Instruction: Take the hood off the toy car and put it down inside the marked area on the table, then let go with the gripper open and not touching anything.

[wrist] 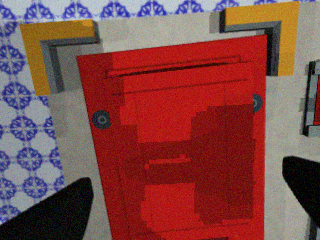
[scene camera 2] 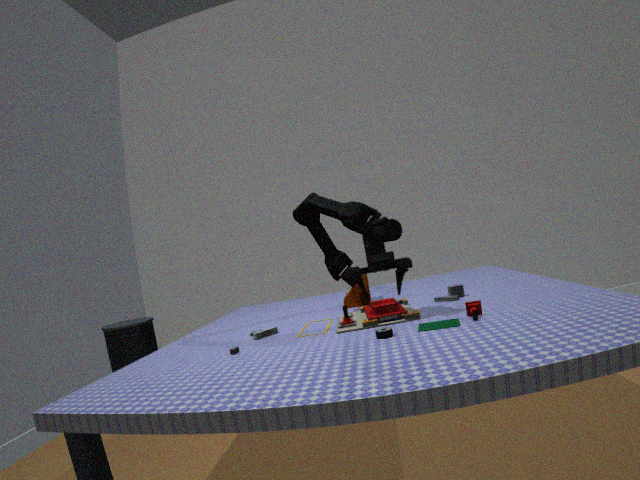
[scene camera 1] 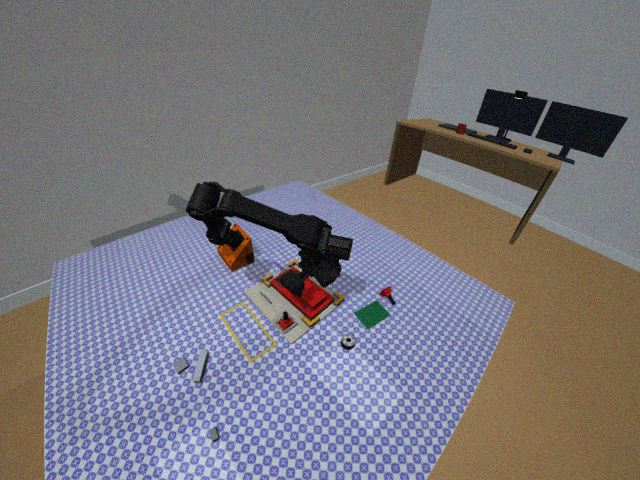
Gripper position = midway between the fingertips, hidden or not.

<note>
My gripper [scene camera 1: 310,288] is open and holds nothing. I also see a beige base plate [scene camera 1: 272,304].
My gripper is seen too in the wrist view [wrist: 186,176] and in scene camera 2 [scene camera 2: 383,297]. The beige base plate shows as well in the wrist view [wrist: 51,47] and in scene camera 2 [scene camera 2: 359,318].
</note>
